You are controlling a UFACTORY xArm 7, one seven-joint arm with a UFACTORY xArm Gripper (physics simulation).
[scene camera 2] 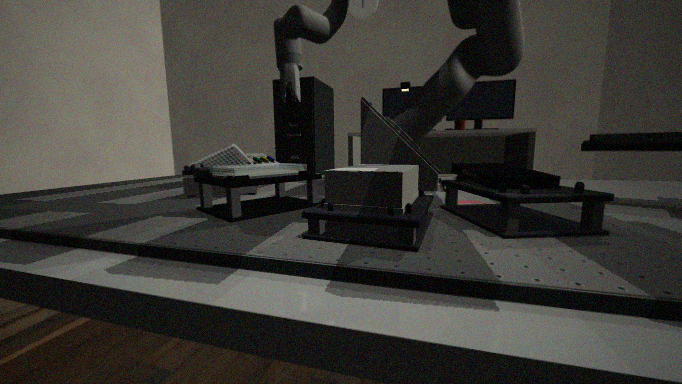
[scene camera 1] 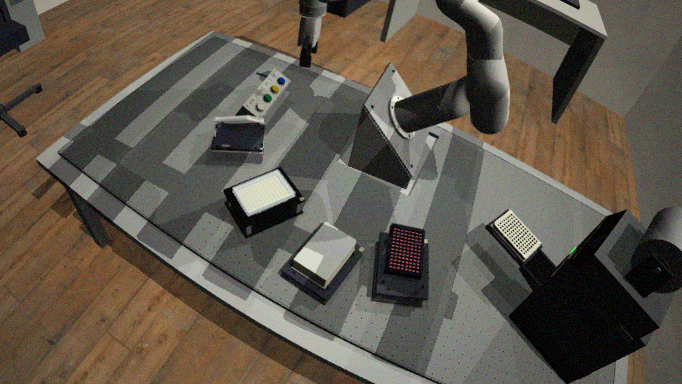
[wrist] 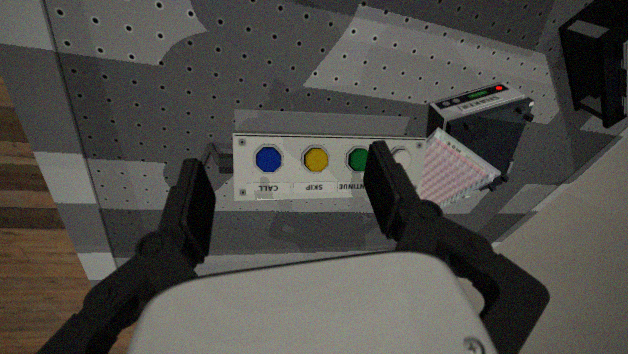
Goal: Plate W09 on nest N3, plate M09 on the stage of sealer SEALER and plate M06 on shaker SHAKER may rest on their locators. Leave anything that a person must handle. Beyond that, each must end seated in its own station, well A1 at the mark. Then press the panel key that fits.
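My gripper is open and empty, high above the panel's side of the table. The key panel has blue CALL, yellow SKIP, green CONTINUE and white keys; a finger partly covers the green one in the wrist view. Plate M06 is tilted and askew at the panel-side edge of the shaker, which shows a red light. A pale plate lies on the stage by the black sealer; I cannot read its label or A1 mark.
A pale plate, a tall beige block and a dark plate with red wells rest on raised black nests. Their labels are unreadable, so I cannot tell N3 or W09. The arm's wedge base stands at the back.
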